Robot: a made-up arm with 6 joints. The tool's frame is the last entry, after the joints. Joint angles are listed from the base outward.
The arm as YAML. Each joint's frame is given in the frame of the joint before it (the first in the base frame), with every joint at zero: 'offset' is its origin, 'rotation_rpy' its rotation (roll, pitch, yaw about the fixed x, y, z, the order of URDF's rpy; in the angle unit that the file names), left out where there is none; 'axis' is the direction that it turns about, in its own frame. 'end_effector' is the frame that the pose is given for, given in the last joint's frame.
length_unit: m
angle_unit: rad
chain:
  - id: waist
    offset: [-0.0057, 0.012, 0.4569]
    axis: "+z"
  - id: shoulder
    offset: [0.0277, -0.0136, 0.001]
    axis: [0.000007, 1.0, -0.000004]
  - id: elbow
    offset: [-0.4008, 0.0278, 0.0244]
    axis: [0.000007, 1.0, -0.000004]
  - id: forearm
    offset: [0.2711, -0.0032, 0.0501]
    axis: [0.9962, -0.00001, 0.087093]
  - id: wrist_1
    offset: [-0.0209, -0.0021, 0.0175]
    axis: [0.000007, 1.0, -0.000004]
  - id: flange
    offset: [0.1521, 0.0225, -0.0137]
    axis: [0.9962, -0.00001, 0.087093]
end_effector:
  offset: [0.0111, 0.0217, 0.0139]
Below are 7 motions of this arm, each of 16 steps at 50 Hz.
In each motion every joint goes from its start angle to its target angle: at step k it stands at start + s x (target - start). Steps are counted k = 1, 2, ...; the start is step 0. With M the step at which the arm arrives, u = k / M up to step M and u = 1 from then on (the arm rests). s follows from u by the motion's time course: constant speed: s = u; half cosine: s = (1 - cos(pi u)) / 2; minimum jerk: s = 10 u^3 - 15 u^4 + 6 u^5.
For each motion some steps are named. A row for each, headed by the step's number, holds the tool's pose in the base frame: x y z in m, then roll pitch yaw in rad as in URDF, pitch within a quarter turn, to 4 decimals.
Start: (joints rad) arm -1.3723 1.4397 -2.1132 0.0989 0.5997 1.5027
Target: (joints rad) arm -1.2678 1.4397 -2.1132 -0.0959 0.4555 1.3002
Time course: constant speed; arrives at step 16
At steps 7, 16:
7: 0.0921 -0.2853 1.1002 1.4052 -0.2106 -1.2312
16: 0.1053 -0.2776 1.1130 1.2028 -0.2764 -1.2267

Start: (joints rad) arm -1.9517 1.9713 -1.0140 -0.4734 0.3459 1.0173
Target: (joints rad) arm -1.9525 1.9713 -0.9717 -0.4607 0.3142 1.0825
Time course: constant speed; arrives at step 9
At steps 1, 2, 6, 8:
1: -0.1634 -0.4156 0.4943 0.2738 1.2391 -2.2806
2: -0.1629 -0.4148 0.4934 0.2875 1.2411 -2.2744
6: -0.1611 -0.4113 0.4896 0.3428 1.2488 -2.2494
8: -0.1602 -0.4096 0.4877 0.3708 1.2525 -2.2365

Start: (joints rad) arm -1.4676 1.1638 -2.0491 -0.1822 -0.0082 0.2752
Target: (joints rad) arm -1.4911 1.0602 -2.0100 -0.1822 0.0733 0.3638
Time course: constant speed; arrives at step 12
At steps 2, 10, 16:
2: 0.0529 -0.0747 1.1971 0.0970 -0.8912 -1.4581
10: 0.0461 -0.0406 1.1905 0.1629 -0.8815 -1.4813
16: 0.0445 -0.0321 1.1885 0.1794 -0.8792 -1.4871

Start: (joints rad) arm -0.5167 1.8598 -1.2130 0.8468 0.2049 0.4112
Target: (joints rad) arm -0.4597 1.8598 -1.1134 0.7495 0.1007 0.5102
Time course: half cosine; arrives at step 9
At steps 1, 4, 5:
1: 0.4848 -0.2093 0.6482 1.4446 0.7024 -0.2078
4: 0.4831 -0.2008 0.6356 1.4270 0.7231 -0.2258
5: 0.4821 -0.1969 0.6301 1.4184 0.7316 -0.2339

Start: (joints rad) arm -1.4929 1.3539 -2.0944 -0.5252 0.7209 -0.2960
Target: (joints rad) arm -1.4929 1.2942 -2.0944 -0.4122 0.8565 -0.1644
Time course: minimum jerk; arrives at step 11
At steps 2, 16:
2: 0.0136 -0.2602 1.0639 -0.6301 -0.0929 -1.8863
16: 0.0178 -0.2236 1.0590 -0.4197 0.0087 -1.8368

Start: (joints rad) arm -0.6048 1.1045 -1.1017 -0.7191 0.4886 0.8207
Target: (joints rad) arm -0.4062 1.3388 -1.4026 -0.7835 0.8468 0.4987
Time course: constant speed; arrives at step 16
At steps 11, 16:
11: 0.2558 -0.1546 0.8343 -0.2471 0.4788 -1.0173
16: 0.2770 -0.1534 0.8361 -0.3987 0.5197 -1.0674

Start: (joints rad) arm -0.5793 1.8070 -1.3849 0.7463 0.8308 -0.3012
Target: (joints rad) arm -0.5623 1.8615 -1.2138 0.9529 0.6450 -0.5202
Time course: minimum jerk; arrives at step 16
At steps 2, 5, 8, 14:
2: 0.4514 -0.1410 0.7001 1.0146 0.8720 0.3598
5: 0.4546 -0.1412 0.6912 1.0179 0.8639 0.3597
8: 0.4599 -0.1421 0.6733 1.0225 0.8532 0.3532
14: 0.4650 -0.1443 0.6445 1.0251 0.8515 0.3299

